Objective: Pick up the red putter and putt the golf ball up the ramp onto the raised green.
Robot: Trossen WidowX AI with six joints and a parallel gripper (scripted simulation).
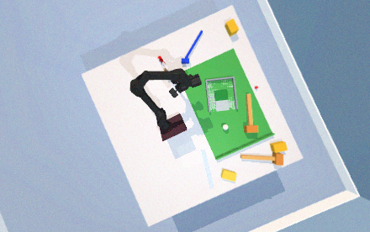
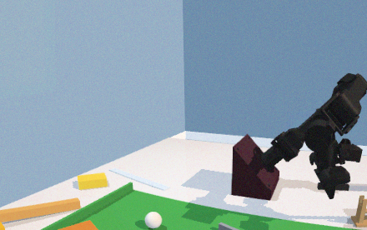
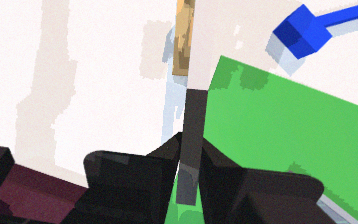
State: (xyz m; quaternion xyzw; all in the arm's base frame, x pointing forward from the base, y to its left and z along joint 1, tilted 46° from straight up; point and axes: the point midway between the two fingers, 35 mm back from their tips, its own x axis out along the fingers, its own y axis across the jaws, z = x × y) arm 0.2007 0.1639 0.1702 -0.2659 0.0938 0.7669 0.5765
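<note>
Right now the red putter is 40 mm behind my gripper tip, 110 mm to the left of it and 20 mm above it. The rest, counted from my gripper tip: white golf ball: 230 mm ahead, 380 mm to the right, 50 mm below; blue putter: 170 mm ahead, 270 mm to the left, 60 mm below; wooden rack: 50 mm behind, 130 mm to the left, 40 mm below.
</note>
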